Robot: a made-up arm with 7 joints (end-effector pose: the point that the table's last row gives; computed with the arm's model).
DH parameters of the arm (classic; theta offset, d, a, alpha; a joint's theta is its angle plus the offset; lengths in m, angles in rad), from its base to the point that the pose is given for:
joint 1: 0 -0.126 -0.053 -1.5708
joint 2: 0 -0.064 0.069 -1.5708
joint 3: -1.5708 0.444 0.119 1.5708
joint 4: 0 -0.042 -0.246 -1.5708
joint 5: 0 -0.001 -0.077 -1.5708
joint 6: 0 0.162 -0.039 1.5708
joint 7: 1.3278 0 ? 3.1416
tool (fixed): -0.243 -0.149 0 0
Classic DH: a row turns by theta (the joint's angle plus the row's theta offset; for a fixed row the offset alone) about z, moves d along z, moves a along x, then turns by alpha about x.
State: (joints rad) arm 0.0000 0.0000 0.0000 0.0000 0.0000 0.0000 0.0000
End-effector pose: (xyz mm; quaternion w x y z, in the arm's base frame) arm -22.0 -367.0 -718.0 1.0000 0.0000 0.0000 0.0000
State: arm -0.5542 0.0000 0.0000 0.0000 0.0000 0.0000 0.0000
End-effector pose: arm -211.8 -300.5 -718.0 0.9619 0.0000 0.0000 -0.2736
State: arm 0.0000 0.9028 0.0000 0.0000 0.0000 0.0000 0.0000
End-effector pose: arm -498.5 -367.0 -517.0 0.8998 0.0000 0.4362 0.0000
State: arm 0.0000 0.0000 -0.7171 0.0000 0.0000 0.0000 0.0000
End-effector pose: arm 186.5 -317.3 -718.0 0.9364 0.0000 0.0000 0.3509
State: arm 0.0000 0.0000 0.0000 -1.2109 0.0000 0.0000 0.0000
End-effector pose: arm -22.0 44.9 -1017.1 0.8222 0.5691 0.0000 0.0000
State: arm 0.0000 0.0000 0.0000 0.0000 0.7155 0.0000 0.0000
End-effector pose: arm -117.8 -271.4 -718.0 0.9367 0.0000 0.0000 -0.3502
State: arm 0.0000 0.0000 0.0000 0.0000 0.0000 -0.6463 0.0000
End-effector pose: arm -22.0 -436.8 -628.3 0.9482 -0.3176 0.0000 0.0000
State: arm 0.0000 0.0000 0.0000 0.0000 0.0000 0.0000 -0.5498
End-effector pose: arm 45.0 -484.6 -718.0 0.9625 0.0000 0.0000 0.2715
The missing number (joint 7, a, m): -0.2493
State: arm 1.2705 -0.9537 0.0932 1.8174 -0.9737 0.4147 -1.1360
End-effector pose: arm 209.9 193.7 149.3 0.3835 -0.5728 0.0443 0.7231
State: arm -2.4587 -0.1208 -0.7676 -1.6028 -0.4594 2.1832 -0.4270
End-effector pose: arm 94.3 29.8 -697.2 0.0641 -0.5295 0.7640 -0.3632
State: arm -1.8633 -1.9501 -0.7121 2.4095 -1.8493 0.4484 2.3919
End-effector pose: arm -219.0 -311.9 -83.7 0.7463 0.6047 0.0700 0.2693
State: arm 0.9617 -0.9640 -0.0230 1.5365 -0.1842 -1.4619 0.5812
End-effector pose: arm -2.6 -38.1 -44.6 0.1289 -0.6341 -0.6719 -0.3604
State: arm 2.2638 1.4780 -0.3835 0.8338 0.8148 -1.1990 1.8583
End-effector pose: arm 489.6 26.8 -415.4 0.3863 0.0885 -0.8280 0.3967
